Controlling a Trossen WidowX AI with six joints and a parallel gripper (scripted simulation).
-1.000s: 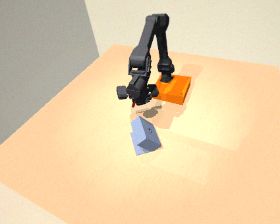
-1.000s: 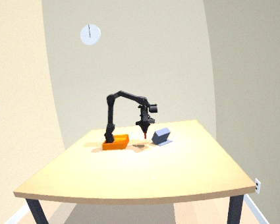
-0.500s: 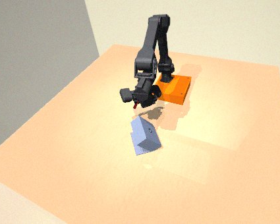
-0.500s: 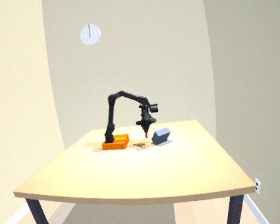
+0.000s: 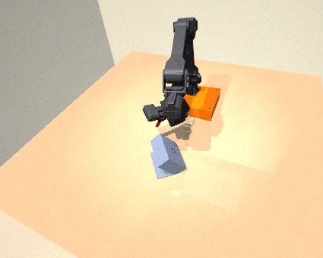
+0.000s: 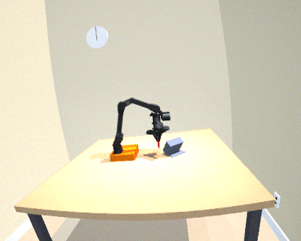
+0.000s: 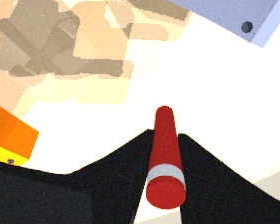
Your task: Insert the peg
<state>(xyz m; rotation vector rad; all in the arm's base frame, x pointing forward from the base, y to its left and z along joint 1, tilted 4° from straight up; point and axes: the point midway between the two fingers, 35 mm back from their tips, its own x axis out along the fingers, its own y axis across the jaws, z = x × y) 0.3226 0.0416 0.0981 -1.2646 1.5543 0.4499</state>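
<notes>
My gripper tip is 90 mm to the right of the sloped panel, 90 mm short of it and 70 mm above it. Also, from my gripper tip: red peg: 20 mm above, 10 mm to the left.
</notes>
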